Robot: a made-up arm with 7 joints. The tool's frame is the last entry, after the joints. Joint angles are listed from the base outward. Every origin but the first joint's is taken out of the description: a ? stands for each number. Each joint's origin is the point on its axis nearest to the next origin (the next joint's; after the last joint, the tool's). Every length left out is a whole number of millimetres.
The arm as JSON. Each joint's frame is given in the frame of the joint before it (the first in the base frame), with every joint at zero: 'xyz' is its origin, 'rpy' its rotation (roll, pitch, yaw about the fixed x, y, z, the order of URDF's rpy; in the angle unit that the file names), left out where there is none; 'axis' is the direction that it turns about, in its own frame. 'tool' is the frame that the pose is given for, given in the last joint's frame.
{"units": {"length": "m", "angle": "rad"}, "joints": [
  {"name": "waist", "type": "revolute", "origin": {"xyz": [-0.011, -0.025, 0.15]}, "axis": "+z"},
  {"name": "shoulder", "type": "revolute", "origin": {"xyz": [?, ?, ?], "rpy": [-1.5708, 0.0, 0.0]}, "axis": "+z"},
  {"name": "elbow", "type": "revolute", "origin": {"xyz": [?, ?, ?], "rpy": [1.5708, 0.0, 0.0]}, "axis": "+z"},
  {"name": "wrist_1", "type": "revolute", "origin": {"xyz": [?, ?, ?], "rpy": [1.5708, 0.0, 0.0]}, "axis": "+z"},
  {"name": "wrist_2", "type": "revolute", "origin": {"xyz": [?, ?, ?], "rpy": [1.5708, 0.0, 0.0]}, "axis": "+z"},
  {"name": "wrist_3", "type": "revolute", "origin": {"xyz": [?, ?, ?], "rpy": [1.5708, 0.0, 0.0]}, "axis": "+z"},
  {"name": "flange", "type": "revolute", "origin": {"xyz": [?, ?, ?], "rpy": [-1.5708, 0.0, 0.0]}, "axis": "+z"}
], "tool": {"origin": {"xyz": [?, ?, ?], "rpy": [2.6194, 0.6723, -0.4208]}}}
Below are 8 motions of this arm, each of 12 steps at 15 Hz.
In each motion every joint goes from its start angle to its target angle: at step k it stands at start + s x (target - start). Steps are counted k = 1, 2, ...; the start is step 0. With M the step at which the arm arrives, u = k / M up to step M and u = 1 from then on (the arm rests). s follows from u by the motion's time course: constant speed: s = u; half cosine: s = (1 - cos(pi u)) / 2; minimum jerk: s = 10 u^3 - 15 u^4 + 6 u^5.
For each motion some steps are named. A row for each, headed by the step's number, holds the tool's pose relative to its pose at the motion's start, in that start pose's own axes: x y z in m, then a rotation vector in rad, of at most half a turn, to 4 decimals.
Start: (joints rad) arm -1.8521 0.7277 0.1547 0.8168 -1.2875 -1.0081 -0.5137
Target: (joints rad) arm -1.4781 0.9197 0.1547 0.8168 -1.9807 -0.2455 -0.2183
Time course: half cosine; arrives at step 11
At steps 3, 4, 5, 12:
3: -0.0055 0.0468 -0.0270 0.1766 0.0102 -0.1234
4: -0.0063 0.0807 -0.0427 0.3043 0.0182 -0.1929
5: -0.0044 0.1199 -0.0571 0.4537 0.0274 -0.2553
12: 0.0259 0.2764 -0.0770 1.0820 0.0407 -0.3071

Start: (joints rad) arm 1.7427 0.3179 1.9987 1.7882 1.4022 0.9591 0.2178
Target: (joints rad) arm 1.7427 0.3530 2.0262 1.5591 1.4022 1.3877 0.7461
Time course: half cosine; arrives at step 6
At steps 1, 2, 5, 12:
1: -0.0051 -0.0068 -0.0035 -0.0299 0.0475 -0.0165
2: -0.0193 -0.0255 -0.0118 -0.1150 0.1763 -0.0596
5: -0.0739 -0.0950 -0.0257 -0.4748 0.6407 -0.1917
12: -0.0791 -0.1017 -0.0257 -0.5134 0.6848 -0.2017

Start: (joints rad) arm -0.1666 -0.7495 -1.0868 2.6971 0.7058 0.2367 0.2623
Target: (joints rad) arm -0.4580 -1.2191 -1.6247 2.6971 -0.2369 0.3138 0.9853
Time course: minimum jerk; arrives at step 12
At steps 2, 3, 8, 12:
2: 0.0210 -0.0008 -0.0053 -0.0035 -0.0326 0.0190
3: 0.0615 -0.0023 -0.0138 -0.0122 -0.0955 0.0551
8: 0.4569 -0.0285 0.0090 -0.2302 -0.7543 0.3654
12: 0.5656 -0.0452 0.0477 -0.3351 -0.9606 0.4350

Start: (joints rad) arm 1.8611 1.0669 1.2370 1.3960 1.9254 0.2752 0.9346
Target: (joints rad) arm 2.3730 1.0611 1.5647 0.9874 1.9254 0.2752 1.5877
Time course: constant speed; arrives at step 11
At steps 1, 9, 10, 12:
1: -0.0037 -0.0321 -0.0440 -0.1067 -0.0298 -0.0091
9: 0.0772 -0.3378 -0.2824 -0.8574 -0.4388 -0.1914
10: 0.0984 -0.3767 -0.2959 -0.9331 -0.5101 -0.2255
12: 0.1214 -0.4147 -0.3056 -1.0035 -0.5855 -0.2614

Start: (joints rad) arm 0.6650 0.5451 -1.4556 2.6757 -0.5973 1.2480 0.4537
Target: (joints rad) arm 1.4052 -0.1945 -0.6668 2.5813 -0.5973 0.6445 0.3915
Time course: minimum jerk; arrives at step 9
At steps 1, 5, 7, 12:
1: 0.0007 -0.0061 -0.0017 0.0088 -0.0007 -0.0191
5: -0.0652 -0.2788 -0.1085 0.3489 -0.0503 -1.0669
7: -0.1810 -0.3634 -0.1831 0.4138 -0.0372 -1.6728
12: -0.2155 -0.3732 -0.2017 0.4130 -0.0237 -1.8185

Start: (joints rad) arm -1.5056 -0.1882 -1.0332 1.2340 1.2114 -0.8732 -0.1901
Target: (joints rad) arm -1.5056 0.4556 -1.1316 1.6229 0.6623 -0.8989 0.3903
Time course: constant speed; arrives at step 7
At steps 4, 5, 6, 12:
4: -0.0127 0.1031 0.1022 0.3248 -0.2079 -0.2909
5: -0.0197 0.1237 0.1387 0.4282 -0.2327 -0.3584
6: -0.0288 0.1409 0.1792 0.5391 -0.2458 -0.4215
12: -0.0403 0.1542 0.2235 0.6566 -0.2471 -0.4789

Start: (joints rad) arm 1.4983 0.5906 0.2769 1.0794 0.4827 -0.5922 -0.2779
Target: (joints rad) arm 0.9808 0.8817 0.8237 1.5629 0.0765 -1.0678 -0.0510
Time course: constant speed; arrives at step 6
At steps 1, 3, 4, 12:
1: 0.0091 0.0040 -0.0283 -0.0497 -0.0873 -0.0911
3: 0.0331 -0.0101 -0.0883 -0.1862 -0.2690 -0.2931
4: 0.0474 -0.0301 -0.1194 -0.2732 -0.3665 -0.3989
12: 0.0775 -0.0995 -0.1799 -0.4821 -0.5829 -0.6065

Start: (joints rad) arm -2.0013 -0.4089 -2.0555 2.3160 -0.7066 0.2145 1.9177
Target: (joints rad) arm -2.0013 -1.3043 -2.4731 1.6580 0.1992 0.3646 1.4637
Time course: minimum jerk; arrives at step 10
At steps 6, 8, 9, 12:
6: -0.0835 -0.6580 -0.3585 -1.1499 0.1995 0.2751
8: -0.0821 -0.9429 -0.3063 -1.6053 0.2973 0.3205
9: -0.0795 -0.9927 -0.2845 -1.6925 0.3155 0.3247
12: -0.0790 -1.0012 -0.2803 -1.7077 0.3186 0.3252

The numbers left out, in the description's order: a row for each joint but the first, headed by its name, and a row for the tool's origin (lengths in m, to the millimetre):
shoulder: -0.001 0.005 0.0
elbow: 0.003 -0.409 0.0
wrist_1: 0.046 0.028 0.0
wrist_2: 0.087 -0.47 0.0
wrist_3: 0.026 0.022 0.0
flange: 0.045 0.044 0.0
tool: 0.024 0.018 0.0

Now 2 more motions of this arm.
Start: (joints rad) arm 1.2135 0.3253 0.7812 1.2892 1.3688 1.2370 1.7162
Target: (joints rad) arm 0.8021 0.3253 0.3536 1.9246 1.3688 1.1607 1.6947
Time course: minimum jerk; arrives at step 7
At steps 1, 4, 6, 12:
1: 0.0037 -0.0025 0.0135 0.0258 0.0076 -0.0040
4: 0.1284 -0.1791 0.3168 0.7064 0.1263 -0.1553
6: 0.1925 -0.3550 0.4179 1.0836 0.1212 -0.2813
12: 0.1958 -0.3681 0.4225 1.1085 0.1189 -0.2909

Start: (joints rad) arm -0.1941 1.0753 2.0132 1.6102 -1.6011 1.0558 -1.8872
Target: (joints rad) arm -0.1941 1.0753 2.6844 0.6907 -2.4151 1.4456 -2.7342
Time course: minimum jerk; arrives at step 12
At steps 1, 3, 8, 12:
1: 0.0019 -0.0023 -0.0008 0.0061 -0.0024 0.0081
3: 0.0418 -0.0457 -0.0152 0.1265 -0.0401 0.1660
8: 0.3991 -0.2044 -0.0570 1.0622 0.1571 1.1341
12: 0.5128 -0.1963 -0.0634 1.3693 0.3803 1.3067

